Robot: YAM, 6 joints.
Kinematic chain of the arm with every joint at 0, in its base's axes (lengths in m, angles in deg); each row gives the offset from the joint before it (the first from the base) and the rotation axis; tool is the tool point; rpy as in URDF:
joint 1: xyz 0 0 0.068 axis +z
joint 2: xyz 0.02 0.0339 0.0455 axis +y
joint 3: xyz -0.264 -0.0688 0 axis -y
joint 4: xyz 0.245 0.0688 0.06 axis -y
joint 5: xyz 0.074 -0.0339 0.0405 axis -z
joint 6: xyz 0.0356 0 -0.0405 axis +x
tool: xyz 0 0 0 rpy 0 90 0
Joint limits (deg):
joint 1: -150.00..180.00
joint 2: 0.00..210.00
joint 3: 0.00..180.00
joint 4: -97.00..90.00
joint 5: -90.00..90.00
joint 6: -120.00..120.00
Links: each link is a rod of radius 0.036 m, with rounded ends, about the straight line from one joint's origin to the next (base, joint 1, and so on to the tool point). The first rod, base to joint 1, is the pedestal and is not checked.
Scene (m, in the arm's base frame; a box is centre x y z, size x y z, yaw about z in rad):
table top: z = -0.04
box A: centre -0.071 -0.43 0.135 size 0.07 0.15 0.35 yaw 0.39
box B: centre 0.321 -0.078 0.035 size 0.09 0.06 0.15 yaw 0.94
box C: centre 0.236 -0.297 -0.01 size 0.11 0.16 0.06 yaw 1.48
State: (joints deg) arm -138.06 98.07 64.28 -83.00 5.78 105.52
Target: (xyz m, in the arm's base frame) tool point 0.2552 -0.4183 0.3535
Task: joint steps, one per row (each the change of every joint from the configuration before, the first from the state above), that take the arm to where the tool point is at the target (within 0.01 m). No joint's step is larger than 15 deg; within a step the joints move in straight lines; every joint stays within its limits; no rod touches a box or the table.
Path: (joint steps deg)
1: 5.45 2.66 14.26 13.09 -4.26 -3.34
2: 5.46 2.66 14.27 13.09 -4.26 -3.34
3: 5.45 2.66 14.26 13.09 -4.25 -3.34
4: 5.46 2.66 14.26 13.09 -4.26 -3.34
5: 5.45 2.66 14.27 13.09 -4.26 -3.34
6: 5.45 2.66 14.26 13.09 -4.26 -3.34
7: 11.68 1.76 -6.42 -7.82 4.95 5.01
8: 11.68 1.77 -6.43 -7.82 4.94 5.01
9: 11.69 1.76 -6.42 -7.82 4.94 5.01
10: 11.68 1.77 -6.42 -7.83 4.95 5.01

